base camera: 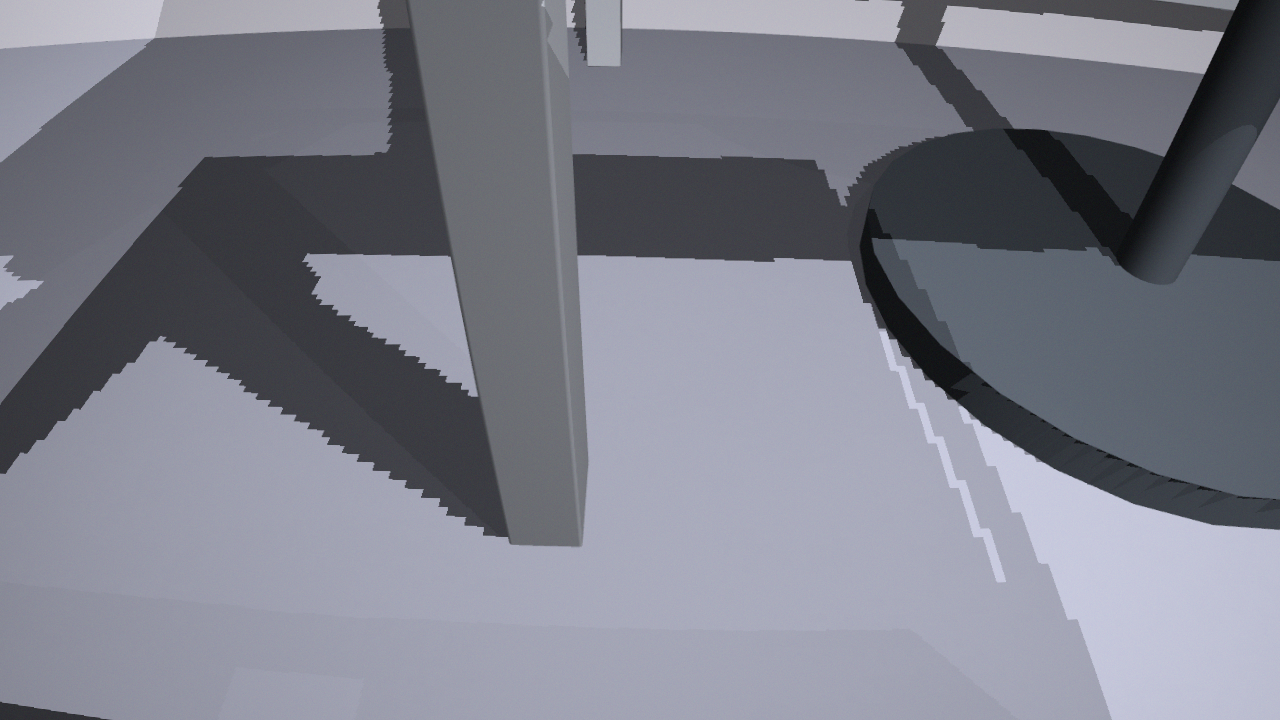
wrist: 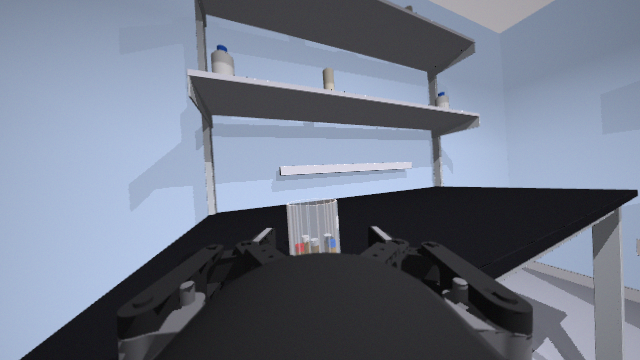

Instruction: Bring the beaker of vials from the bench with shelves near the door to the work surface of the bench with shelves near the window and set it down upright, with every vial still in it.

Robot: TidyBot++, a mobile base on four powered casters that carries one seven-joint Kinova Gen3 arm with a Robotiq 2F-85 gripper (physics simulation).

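Observation:
The clear beaker (wrist: 313, 220) stands upright on the black bench top (wrist: 400, 215) in the wrist view. Several small vials show inside it, one with a red cap (wrist: 299, 248) and one with a blue cap (wrist: 332, 243), others with pale caps. My gripper (wrist: 321, 237) is open. Its fingertips are apart to the left and right of the beaker in the picture, with a gap on each side. How far the beaker reaches in between the fingers is hard to tell. The gripper's dark body hides the beaker's foot. The beaker does not show in the base camera.
A lower shelf (wrist: 320, 105) with bottles and an upper shelf (wrist: 340, 30) hang above the bench. A white rail (wrist: 345, 169) is on the wall behind. In the base view, a grey bench leg (base camera: 510, 313) stands ahead, with a round dark base (base camera: 1074, 358) and post (base camera: 1194, 152) at right.

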